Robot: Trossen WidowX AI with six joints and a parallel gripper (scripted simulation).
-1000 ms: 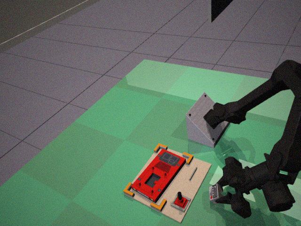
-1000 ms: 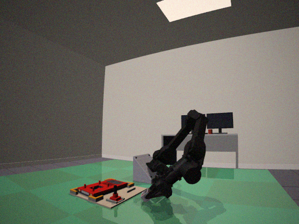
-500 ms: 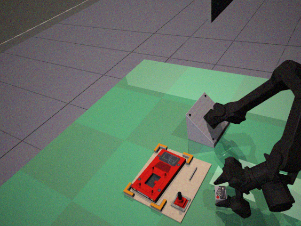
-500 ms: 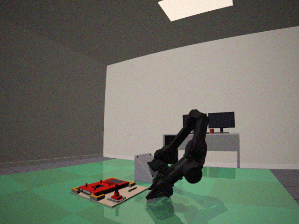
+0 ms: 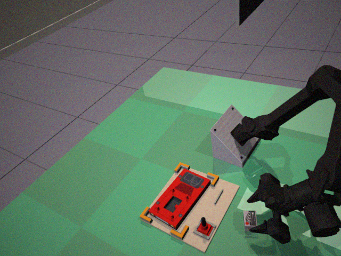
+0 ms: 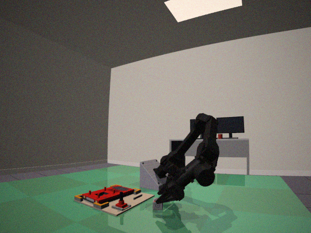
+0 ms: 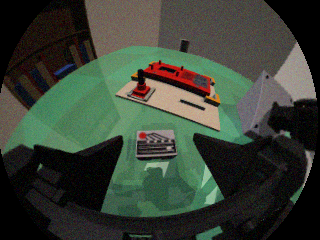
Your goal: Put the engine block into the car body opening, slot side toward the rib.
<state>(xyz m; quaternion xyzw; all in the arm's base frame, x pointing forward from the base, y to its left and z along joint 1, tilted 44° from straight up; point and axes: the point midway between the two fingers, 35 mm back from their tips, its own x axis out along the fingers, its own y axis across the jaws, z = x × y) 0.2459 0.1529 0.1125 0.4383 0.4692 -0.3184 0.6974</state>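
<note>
The grey engine block is 10 mm to the left of my gripper tip and 20 mm below it.
</note>
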